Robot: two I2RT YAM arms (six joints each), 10 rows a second.
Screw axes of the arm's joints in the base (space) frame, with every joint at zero. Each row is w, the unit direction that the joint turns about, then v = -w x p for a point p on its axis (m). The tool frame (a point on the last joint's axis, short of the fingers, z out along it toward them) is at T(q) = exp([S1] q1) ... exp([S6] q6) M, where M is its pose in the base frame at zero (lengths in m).
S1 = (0, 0, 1, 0, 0, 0)
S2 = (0, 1, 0, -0.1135, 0, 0.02)
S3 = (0, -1, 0, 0.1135, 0, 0.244)
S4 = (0, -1, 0, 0.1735, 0, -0.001)
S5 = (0, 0, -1, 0, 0.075, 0)
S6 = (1, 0, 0, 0, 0.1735, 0)
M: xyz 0.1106 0 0.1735 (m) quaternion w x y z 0.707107 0 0.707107 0
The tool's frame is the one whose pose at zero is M.
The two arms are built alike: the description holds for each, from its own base.
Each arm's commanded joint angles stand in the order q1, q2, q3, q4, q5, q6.
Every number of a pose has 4 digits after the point. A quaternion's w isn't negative.
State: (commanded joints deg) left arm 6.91 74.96 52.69 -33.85 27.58 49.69; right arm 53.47 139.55 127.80 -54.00 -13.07 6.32
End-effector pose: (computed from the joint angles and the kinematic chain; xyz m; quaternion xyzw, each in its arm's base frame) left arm 0.2599 0.0149 0.2435 0.4035 0.8397 -0.0666 0.3573; right arm 0.3016 0.4207 0.1945 -0.4104 0.8807 0.2005 0.1255
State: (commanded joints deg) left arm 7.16 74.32 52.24 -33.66 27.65 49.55; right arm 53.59 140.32 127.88 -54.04 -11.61 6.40
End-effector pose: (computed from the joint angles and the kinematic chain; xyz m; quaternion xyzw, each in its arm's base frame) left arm 0.2577 0.0157 0.2440 0.4011 0.8397 -0.0651 0.3601; right arm 0.3022 0.4218 0.1881 -0.4087 0.8843 0.1871 0.1261
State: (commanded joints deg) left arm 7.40 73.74 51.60 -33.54 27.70 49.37; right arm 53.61 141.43 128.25 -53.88 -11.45 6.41
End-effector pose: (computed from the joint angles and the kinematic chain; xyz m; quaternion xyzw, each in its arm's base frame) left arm 0.2551 0.0164 0.2430 0.3982 0.8409 -0.0650 0.3608; right arm 0.3035 0.4237 0.1804 -0.4086 0.8856 0.1836 0.1224
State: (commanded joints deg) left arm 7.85 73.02 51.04 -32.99 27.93 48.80; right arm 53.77 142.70 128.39 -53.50 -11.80 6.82
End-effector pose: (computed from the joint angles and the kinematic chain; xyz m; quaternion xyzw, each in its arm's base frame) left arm 0.2530 0.0180 0.2436 0.3918 0.8416 -0.0640 0.3663; right arm 0.3034 0.4265 0.1703 -0.4070 0.8874 0.1837 0.1144
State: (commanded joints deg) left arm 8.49 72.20 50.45 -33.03 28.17 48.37; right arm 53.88 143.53 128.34 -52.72 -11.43 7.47
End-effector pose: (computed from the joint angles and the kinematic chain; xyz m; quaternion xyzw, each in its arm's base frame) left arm 0.2496 0.0203 0.2437 0.3845 0.8440 -0.0643 0.3685; right arm 0.3040 0.4286 0.1632 -0.4023 0.8901 0.1813 0.1141
